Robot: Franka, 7 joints.
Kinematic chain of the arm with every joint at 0, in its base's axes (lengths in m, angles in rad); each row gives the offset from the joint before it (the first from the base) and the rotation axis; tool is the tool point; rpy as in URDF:
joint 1: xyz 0 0 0.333 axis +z
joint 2: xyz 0 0 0 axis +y
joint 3: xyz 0 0 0.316 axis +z
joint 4: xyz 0.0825 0 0 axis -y
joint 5: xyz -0.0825 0 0.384 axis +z
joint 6: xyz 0 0 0 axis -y
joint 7: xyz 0.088 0 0 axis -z
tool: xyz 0 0 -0.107 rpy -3.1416 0 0
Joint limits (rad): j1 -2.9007..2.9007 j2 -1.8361..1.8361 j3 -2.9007..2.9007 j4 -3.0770..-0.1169 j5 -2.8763..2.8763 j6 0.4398..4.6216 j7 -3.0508..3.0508
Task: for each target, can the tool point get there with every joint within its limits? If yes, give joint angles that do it. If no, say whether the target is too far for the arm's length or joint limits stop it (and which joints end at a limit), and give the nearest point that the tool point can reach.
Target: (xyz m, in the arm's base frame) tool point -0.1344 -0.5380 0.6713
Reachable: yes | joints 1.9789 -1.5166 1.1037 -1.2750 -1.1908 0.8931 -0.5123
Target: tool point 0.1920 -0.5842 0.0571
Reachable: yes | joints -2.0079 1.1400 0.7129 -1.7688 1.4757 2.2162 1.6115
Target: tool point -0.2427 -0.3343 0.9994
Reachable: yes | joints -1.5491 0.7114 -2.1569 -1.0038 0.1231 3.8391 1.9520
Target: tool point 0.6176 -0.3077 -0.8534
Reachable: no: too far | nearest point 0.4291 -0.2138 -0.3232 | short by 0.570 m
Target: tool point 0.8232 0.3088 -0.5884
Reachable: no: too far | nearest point 0.5725 0.2147 -0.2473 | short by 0.434 m
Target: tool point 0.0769 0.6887 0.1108
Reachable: yes | joints 1.7989 1.4777 -1.0363 -0.7588 1.1580 1.0456 0.4265
